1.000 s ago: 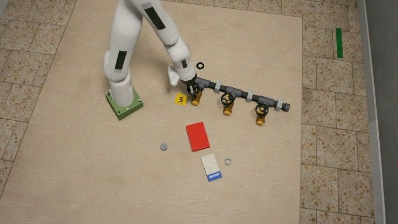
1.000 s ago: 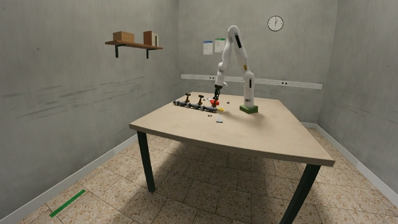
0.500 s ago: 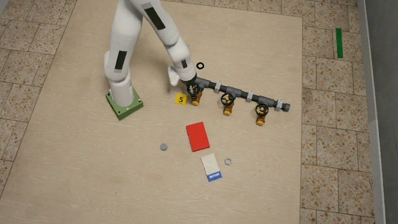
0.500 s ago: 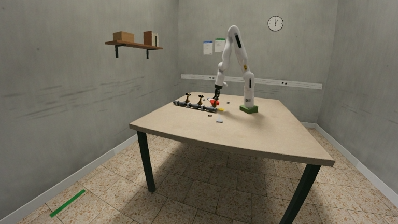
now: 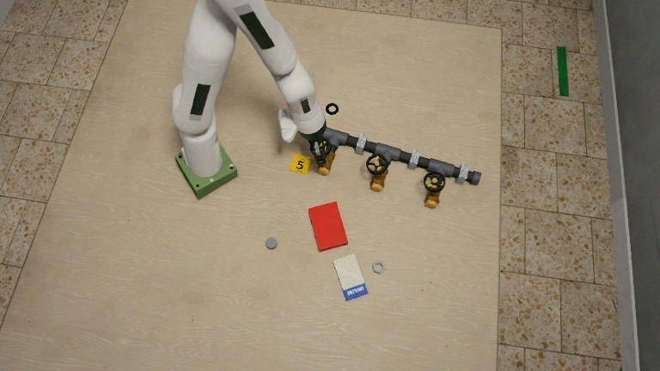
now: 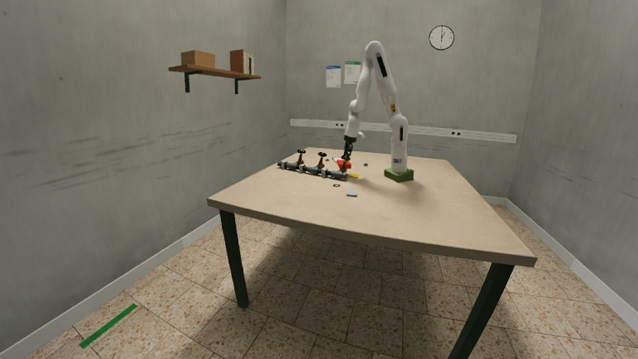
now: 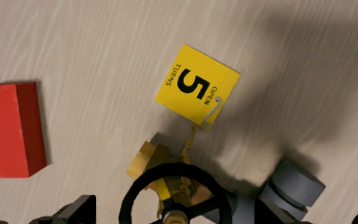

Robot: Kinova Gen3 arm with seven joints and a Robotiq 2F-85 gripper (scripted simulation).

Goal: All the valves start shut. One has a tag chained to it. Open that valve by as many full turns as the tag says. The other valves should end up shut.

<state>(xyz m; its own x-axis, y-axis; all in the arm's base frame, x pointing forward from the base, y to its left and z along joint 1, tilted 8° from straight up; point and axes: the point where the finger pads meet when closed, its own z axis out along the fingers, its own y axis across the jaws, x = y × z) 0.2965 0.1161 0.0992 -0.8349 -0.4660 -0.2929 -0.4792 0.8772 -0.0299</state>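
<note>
The yellow tag is 110 mm below my hand, 60 mm behind it and 10 mm to the right of it. The rest, counted from my hand: blue card (290 mm to the right, 190 mm ahead, 100 mm below); red block (180 mm to the right, 100 mm below, 80 mm ahead); grey disc (270 mm to the right, 100 mm below, 50 mm behind).
</note>
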